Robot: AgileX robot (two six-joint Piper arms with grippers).
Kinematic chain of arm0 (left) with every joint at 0, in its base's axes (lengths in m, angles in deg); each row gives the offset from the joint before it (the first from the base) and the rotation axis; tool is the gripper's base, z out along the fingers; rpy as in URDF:
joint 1: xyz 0 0 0.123 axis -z
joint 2: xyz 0 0 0 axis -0.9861 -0.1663 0
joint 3: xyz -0.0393 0.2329 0.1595 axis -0.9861 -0.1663 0
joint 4: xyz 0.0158 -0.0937 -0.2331 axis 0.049 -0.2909 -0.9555
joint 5: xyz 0 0 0 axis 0.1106 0.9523 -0.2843
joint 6: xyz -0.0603 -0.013 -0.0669 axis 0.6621 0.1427 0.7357
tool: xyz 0 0 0 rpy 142.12 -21.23 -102.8
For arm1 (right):
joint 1: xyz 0 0 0.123 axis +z
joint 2: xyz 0 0 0 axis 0.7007 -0.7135 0
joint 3: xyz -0.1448 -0.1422 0.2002 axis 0.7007 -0.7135 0
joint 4: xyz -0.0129 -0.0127 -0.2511 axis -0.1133 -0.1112 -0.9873
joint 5: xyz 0 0 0 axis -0.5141 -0.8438 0.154
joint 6: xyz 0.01 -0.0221 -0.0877 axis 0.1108 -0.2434 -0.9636
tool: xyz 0 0 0 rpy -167.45 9.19 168.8
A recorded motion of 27 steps. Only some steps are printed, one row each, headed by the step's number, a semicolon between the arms.
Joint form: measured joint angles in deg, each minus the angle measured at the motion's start. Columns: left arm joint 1, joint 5, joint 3, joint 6, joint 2, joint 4; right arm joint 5, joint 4, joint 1, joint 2, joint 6, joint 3.
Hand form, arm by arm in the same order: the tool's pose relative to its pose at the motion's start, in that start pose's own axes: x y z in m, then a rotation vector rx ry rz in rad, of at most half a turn. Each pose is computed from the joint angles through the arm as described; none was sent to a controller.
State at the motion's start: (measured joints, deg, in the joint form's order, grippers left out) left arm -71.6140 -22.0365 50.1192 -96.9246 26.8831 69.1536; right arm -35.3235 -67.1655 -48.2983 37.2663 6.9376 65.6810
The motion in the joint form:
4: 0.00 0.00 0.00 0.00 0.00 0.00; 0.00 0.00 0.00 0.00 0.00 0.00
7: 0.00 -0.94 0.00 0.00 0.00 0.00; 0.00 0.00 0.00 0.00 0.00 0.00
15: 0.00 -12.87 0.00 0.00 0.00 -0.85; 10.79 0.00 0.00 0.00 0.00 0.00
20: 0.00 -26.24 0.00 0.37 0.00 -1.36; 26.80 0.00 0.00 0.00 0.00 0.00
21: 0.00 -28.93 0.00 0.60 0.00 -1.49; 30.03 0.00 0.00 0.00 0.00 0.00
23: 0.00 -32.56 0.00 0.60 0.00 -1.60; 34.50 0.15 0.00 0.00 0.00 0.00
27: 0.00 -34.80 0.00 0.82 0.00 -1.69; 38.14 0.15 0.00 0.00 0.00 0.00
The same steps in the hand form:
4: 0.0000 0.0000 0.0000 0.0000 0.0000 0.0000; 0.0000 0.0000 0.0000 0.0000 0.0000 0.0000
7: -0.0014 0.0004 0.0000 -0.0041 -0.0159 0.0000; 0.0000 0.0000 0.0000 0.0000 0.0000 0.0000
15: -0.0197 0.0048 -0.0023 -0.0520 -0.2186 -0.0143; -0.0167 -0.0033 -0.0016 0.0366 -0.1847 0.0000
20: -0.0389 0.0102 -0.0093 -0.1089 -0.4448 -0.0300; -0.0403 -0.0080 -0.0097 0.0909 -0.4588 0.0000
21: -0.0426 0.0112 -0.0113 -0.1197 -0.4905 -0.0363; -0.0447 -0.0089 -0.0122 0.1019 -0.5141 0.0000
23: -0.0473 0.0126 -0.0143 -0.1357 -0.5518 -0.0383; -0.0506 -0.0101 -0.0160 0.1169 -0.5907 0.0027
27: -0.0502 0.0135 -0.0162 -0.1445 -0.5899 -0.0437; -0.0551 -0.0110 -0.0194 0.1293 -0.6530 0.0027

